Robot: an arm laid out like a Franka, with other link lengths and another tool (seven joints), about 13 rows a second.
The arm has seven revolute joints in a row. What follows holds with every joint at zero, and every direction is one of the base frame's.
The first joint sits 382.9 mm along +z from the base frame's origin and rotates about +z.
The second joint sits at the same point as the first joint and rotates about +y.
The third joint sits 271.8 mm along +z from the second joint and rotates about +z.
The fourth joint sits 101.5 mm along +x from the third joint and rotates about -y.
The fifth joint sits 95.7 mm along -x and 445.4 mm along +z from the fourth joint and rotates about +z.
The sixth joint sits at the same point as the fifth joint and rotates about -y.
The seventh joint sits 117 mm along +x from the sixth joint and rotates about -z.
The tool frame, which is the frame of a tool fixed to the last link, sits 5 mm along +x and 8 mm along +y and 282.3 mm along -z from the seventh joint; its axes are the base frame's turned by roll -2.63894, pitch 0 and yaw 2.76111 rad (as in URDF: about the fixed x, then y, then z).
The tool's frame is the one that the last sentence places.
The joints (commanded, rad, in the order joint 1, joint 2, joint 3, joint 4, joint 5, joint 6, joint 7), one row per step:
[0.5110 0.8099 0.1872 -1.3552 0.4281 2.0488 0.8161]
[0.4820 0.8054 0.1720 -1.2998 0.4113 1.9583 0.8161]
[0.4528 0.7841 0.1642 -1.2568 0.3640 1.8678 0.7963]
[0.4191 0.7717 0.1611 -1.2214 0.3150 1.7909 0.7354]
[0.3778 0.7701 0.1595 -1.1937 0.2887 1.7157 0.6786]
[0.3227 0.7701 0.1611 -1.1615 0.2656 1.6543 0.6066]
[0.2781 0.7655 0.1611 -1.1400 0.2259 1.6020 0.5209]
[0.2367 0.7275 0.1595 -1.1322 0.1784 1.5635 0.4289]
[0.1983 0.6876 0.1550 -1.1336 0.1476 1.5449 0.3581]
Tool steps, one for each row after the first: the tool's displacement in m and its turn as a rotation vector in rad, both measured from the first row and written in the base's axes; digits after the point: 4 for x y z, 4 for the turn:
[0.0215 -0.0242 0.0230 -0.0160 0.0116 0.0038]
[0.0394 -0.0525 0.0509 -0.0446 -0.0020 0.0433]
[0.0551 -0.0849 0.0695 -0.0651 -0.0226 0.1092]
[0.0657 -0.1203 0.0787 -0.0768 -0.0117 0.1538]
[0.0841 -0.1614 0.0906 -0.0728 -0.0148 0.1911]
[0.0975 -0.2021 0.0994 -0.0798 -0.0279 0.2515]
[0.1145 -0.2430 0.1260 -0.0914 -0.0730 0.3158]
[0.1306 -0.2799 0.1514 -0.1003 -0.1163 0.3507]

